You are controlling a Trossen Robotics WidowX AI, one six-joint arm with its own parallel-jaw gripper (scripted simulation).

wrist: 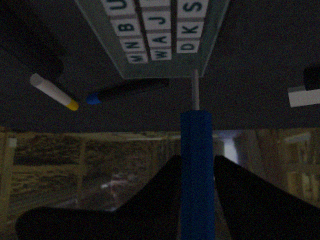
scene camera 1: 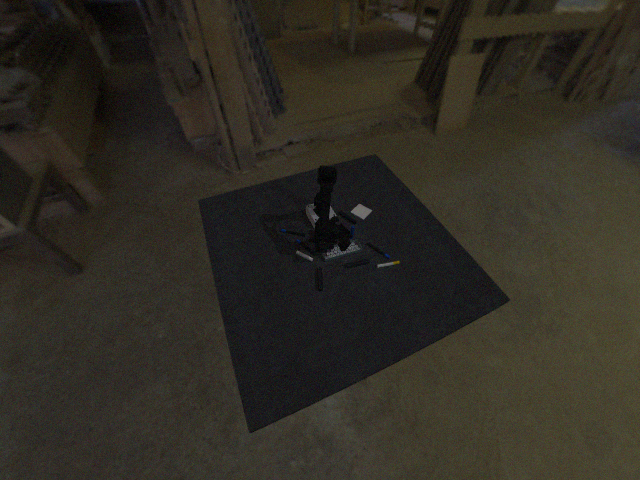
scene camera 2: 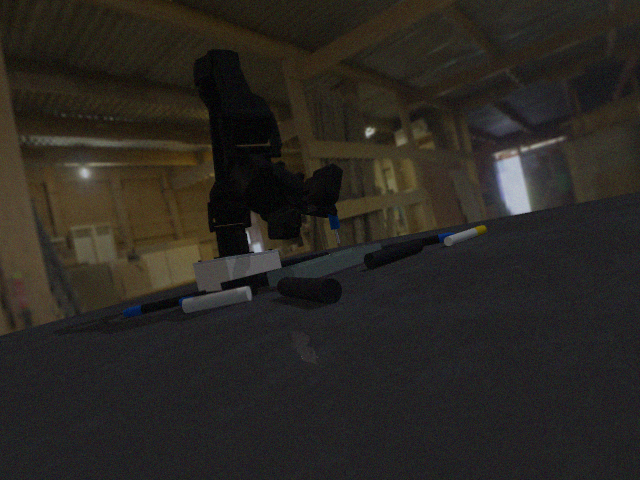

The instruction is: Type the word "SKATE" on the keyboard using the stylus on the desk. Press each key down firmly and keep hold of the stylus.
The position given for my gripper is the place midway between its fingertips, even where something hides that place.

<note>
I see my gripper (scene camera 2: 332, 214), a dark cylinder (scene camera 2: 324, 290) and a dark cylinder (scene camera 2: 375, 259).
My gripper is seen too in the wrist view (wrist: 197, 162).
</note>
